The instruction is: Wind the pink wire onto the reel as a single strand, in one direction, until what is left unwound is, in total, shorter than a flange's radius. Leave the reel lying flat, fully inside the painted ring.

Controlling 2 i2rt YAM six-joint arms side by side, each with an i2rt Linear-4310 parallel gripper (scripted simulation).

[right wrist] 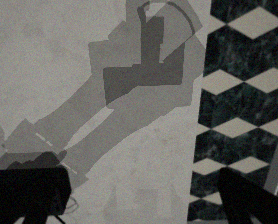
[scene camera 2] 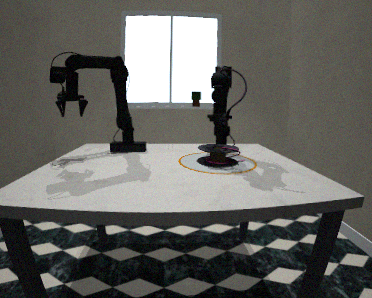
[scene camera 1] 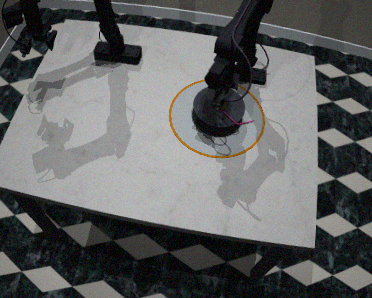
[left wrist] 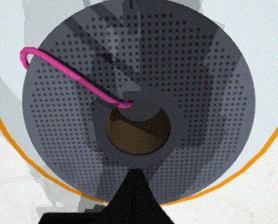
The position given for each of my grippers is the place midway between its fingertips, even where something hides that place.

I see my left gripper (left wrist: 136,177), my right gripper (scene camera 1: 41,48) and a dark reel (scene camera 1: 207,119).
The dark reel is seen too in the left wrist view (left wrist: 186,64). My right gripper shows as well in the right wrist view (right wrist: 135,178). The right wrist view misses the dark reel: it is out of frame.
